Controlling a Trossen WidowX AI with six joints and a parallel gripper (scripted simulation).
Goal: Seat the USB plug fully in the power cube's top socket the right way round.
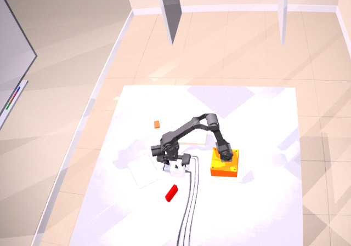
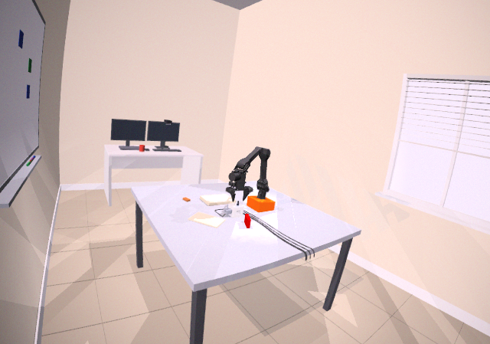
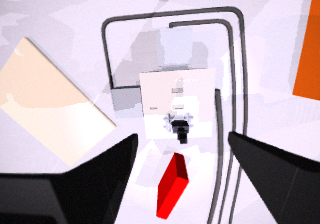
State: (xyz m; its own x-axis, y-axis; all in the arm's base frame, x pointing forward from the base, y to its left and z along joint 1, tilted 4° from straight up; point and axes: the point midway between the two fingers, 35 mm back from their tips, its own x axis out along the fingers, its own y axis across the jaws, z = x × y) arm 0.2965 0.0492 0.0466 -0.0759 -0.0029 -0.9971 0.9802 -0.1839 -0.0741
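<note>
My gripper tip is now 2 cm above the USB plug. From my gripper tip the other things lie so: red block (14 cm to the left, 8 cm below, 4 cm ahead); book (29 cm to the right, 10 cm below, 6 cm behind); orange block (40 cm to the right, 16 cm ahead, 10 cm below).
</note>
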